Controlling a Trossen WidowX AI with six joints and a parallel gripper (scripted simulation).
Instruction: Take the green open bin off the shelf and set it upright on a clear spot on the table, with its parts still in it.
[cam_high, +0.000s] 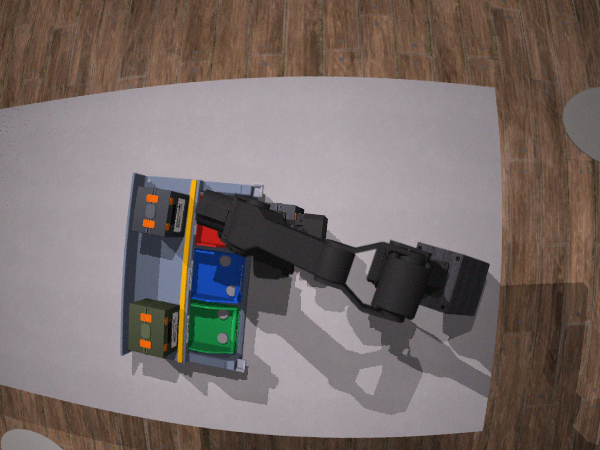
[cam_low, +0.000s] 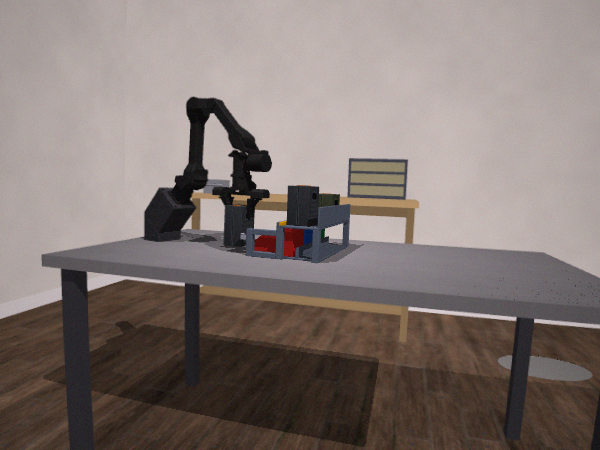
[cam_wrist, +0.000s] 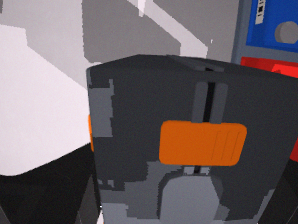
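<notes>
The dark box is 60 mm below my hand. Round my hand: red bin: 140 mm ahead, 10 mm to the left, 100 mm below; then blue bin: 140 mm ahead, 120 mm to the left, 100 mm below; then yellow rail: 170 mm ahead, 130 mm to the left, 30 mm below.
</notes>
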